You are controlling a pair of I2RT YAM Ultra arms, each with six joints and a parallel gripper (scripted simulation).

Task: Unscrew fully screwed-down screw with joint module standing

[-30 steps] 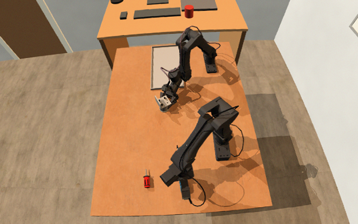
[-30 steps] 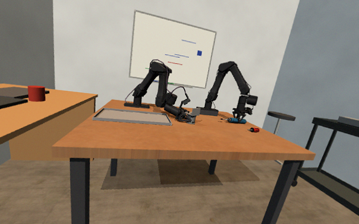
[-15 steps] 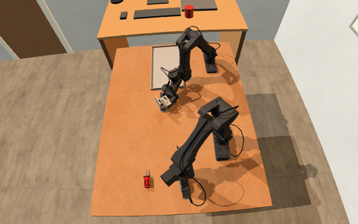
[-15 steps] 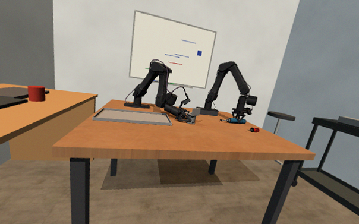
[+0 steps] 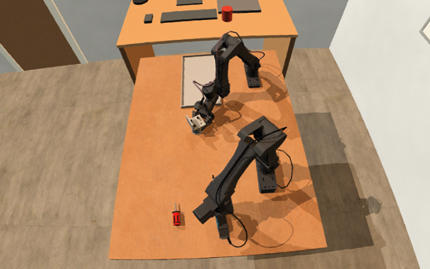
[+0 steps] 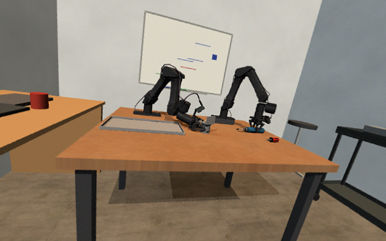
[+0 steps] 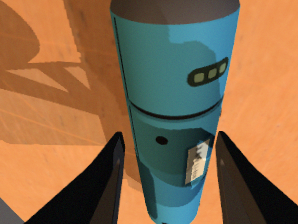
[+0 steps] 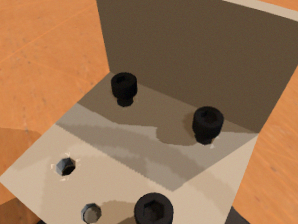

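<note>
The l-shaped bracket lies 5 cm above my right hand. Also, from my right hand: small red screwdriver 8 cm ahead, 43 cm to the left, 1 cm below; then grey bit 8 cm behind, 29 cm to the left; then grey tray 36 cm to the right, 2 cm below.
</note>
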